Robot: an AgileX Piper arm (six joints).
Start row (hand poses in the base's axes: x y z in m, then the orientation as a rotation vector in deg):
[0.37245, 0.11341, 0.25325, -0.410, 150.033, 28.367]
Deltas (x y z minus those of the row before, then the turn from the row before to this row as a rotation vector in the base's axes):
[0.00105, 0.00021, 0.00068, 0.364, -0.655, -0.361]
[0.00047, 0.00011, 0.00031, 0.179, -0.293, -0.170]
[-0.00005, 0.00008, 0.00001, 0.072, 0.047, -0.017]
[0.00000, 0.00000, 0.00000, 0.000, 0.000, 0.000]
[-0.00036, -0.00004, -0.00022, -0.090, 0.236, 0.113]
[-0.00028, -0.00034, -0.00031, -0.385, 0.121, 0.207]
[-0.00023, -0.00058, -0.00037, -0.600, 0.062, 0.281]
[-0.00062, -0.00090, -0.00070, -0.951, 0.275, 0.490]
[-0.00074, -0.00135, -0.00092, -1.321, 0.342, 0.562]
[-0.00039, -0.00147, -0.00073, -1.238, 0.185, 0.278]
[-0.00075, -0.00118, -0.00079, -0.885, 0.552, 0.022]
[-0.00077, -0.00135, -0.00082, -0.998, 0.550, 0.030]
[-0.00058, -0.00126, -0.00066, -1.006, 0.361, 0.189]
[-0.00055, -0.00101, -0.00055, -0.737, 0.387, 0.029]
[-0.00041, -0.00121, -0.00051, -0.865, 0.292, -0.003]
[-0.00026, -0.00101, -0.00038, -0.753, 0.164, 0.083]
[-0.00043, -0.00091, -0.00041, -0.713, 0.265, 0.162]
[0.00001, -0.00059, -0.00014, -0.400, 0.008, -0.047]
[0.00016, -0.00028, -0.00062, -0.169, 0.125, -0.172]
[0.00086, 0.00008, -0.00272, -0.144, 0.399, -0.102]
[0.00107, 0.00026, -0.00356, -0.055, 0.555, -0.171]
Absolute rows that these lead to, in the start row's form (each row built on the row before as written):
[0.37350, 0.11362, 0.25393, 0.018, 149.259, 28.634]
[0.37397, 0.11373, 0.25424, 0.225, 148.907, 28.770]
[0.37392, 0.11381, 0.25425, 0.283, 148.933, 28.863]
[0.37392, 0.11381, 0.25425, 0.283, 148.933, 28.863]
[0.37356, 0.11377, 0.25403, 0.166, 149.200, 28.815]
[0.37328, 0.11343, 0.25372, -0.201, 149.440, 28.402]
[0.37305, 0.11285, 0.25335, -0.750, 149.682, 27.726]
[0.37243, 0.11195, 0.25265, -1.638, 150.235, 26.688]
[0.37169, 0.11060, 0.25173, -2.729, 150.935, 25.192]
[0.37130, 0.10913, 0.25100, -3.454, 151.420, 23.680]
[0.37055, 0.10795, 0.25021, -3.659, 152.157, 22.591]
[0.36978, 0.10660, 0.24939, -3.911, 152.909, 21.346]
[0.36920, 0.10534, 0.24873, -4.411, 153.477, 20.110]
[0.36865, 0.10433, 0.24818, -4.612, 154.002, 19.181]
[0.36824, 0.10312, 0.24767, -4.823, 154.450, 18.055]
[0.36798, 0.10211, 0.24729, -5.135, 154.748, 17.086]
[0.36755, 0.10120, 0.24688, -5.530, 155.136, 16.204]
[0.36756, 0.10061, 0.24674, -5.581, 155.208, 15.650]
[0.36772, 0.10033, 0.24612, -5.382, 155.355, 15.385]
[0.36858, 0.10041, 0.24340, -5.241, 155.771, 15.206]
[0.36965, 0.10067, 0.23984, -4.963, 156.326, 15.145]

